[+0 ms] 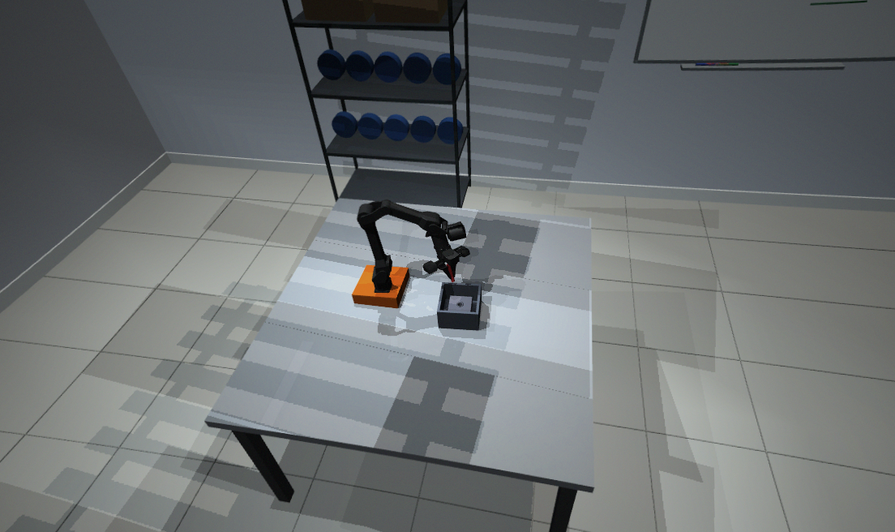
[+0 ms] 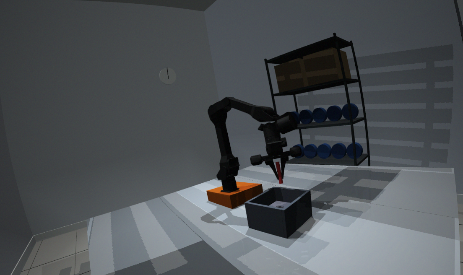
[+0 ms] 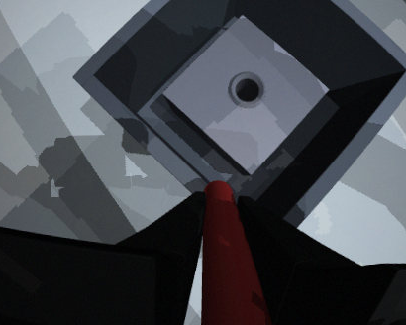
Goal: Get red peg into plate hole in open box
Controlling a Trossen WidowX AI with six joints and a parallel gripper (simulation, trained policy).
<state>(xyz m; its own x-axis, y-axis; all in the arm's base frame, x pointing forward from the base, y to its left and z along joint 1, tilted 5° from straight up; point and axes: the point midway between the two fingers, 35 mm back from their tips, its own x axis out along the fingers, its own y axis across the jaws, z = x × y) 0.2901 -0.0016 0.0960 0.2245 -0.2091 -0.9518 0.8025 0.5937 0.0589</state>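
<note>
My gripper tip is now 1 cm past the red peg, 1 cm to the right of it and 2 cm below it. Also, from my gripper tip: light plate 3 cm ahead, 7 cm to the right, 9 cm below; then dark box 3 cm ahead, 7 cm to the right, 11 cm below.
</note>
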